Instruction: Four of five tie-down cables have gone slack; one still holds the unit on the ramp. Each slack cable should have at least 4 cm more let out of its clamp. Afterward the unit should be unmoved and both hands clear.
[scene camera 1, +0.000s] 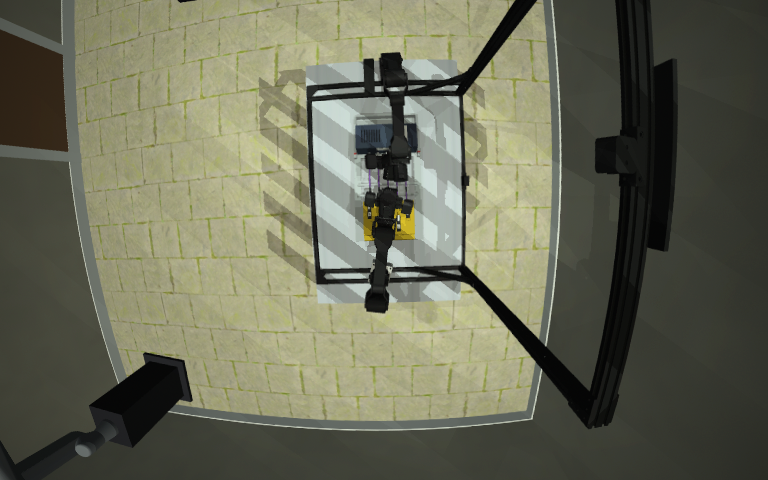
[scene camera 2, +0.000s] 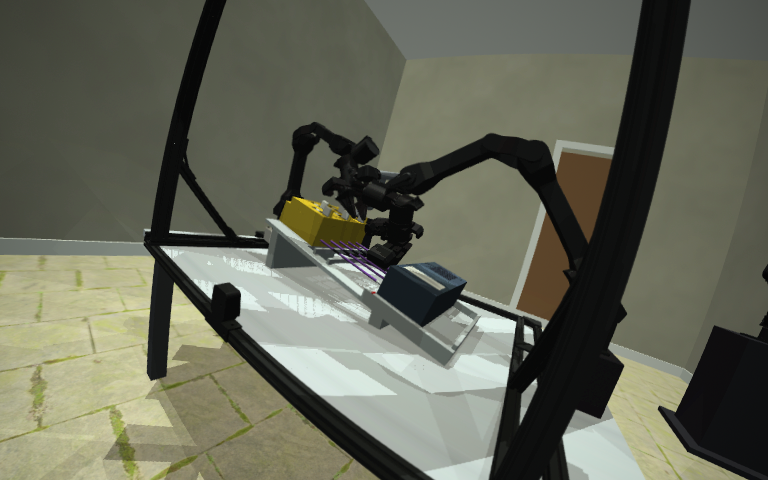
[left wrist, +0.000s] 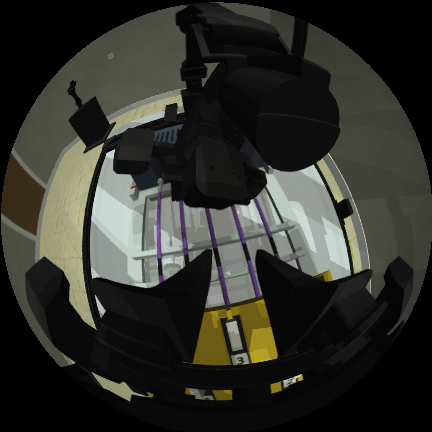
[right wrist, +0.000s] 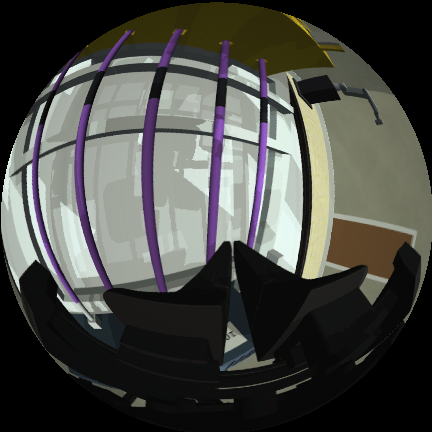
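Note:
The dark blue unit (scene camera 2: 416, 294) (scene camera 1: 370, 136) (right wrist: 110, 336) sits on the grey ramp (scene camera 2: 408, 331). Several purple cables (scene camera 2: 350, 261) (left wrist: 159, 225) (right wrist: 148, 165) with black bands run from it up to the yellow clamp block (scene camera 2: 305, 224) (left wrist: 210, 337) (right wrist: 200, 25). My left gripper (left wrist: 233, 254) (scene camera 2: 357, 214) is partly open and empty above the block's cable side, with clamp 3 (left wrist: 234, 335) showing between its fingers. My right gripper (right wrist: 231, 246) is shut low over the cables' unit end. Two cables pass behind its fingers, and no cable shows in the narrow gap. The other cable ends there are hidden.
The right wrist and forearm (left wrist: 220, 172) stand close in front of the left gripper, hiding much of the unit. Black frame rails (scene camera 2: 317, 413) border the white table (scene camera 2: 339, 367). A small black box (scene camera 2: 225, 301) is mounted on the near rail.

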